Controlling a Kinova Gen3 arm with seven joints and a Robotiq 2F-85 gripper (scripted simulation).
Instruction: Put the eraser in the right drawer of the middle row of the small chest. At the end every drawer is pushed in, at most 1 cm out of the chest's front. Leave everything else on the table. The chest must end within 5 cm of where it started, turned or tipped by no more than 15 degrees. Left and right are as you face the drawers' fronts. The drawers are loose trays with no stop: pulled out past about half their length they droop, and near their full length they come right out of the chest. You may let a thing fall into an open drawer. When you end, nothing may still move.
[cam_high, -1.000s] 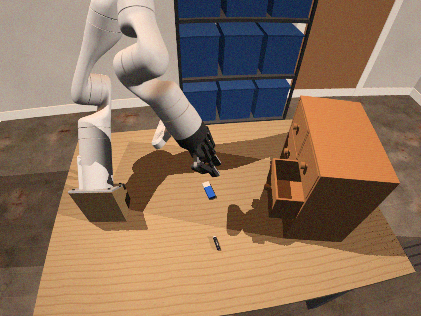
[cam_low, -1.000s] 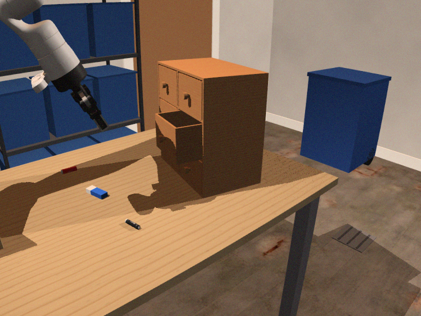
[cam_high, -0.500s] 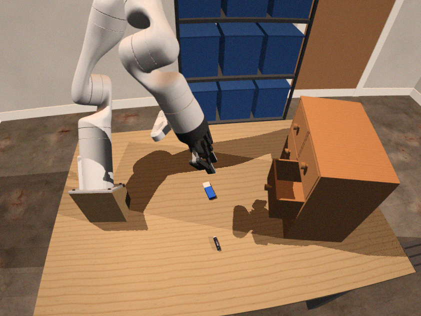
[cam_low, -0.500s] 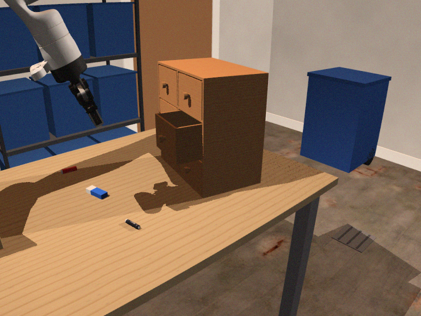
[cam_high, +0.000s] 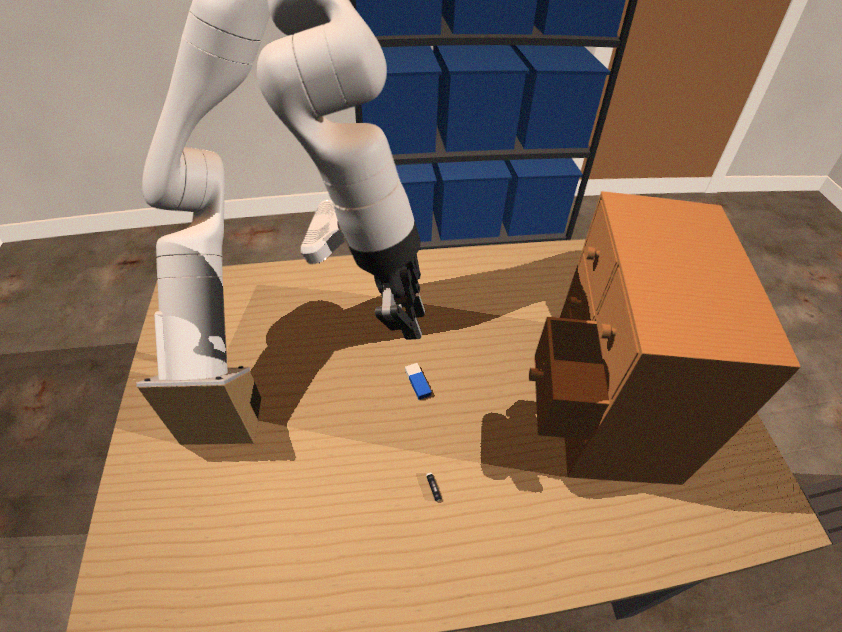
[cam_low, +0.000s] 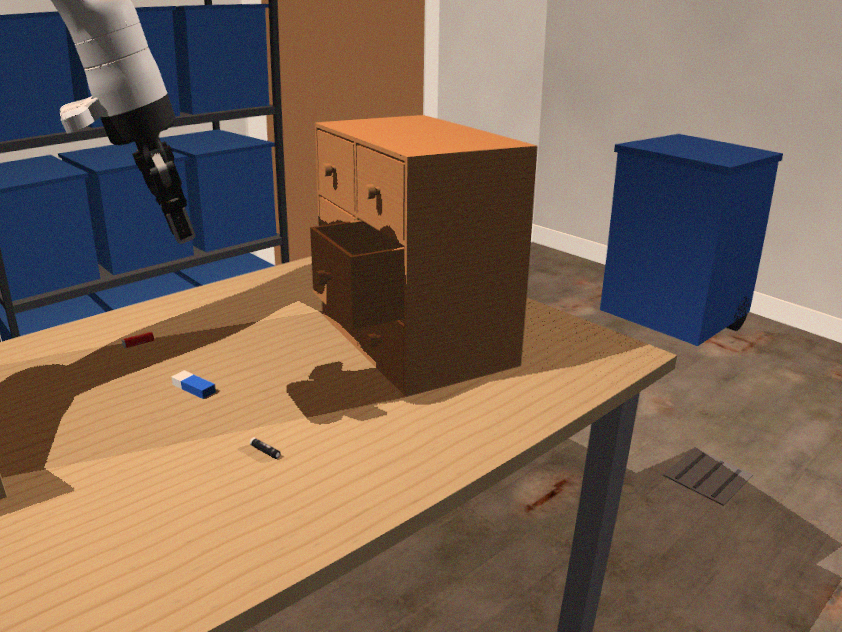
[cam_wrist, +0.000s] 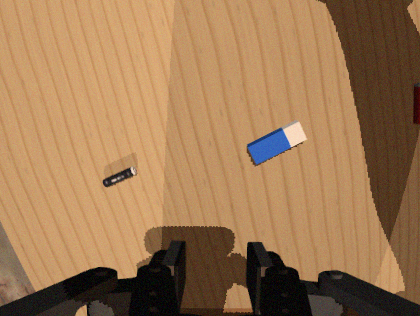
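Now: the eraser 2 cm ahead of my hand, 8 cm to the left of it and 25 cm below it. Also, from my hand: small black cylinder 1 cm ahead, 12 cm to the right, 25 cm below; then red cylinder 2 cm ahead, 26 cm to the left, 25 cm below.
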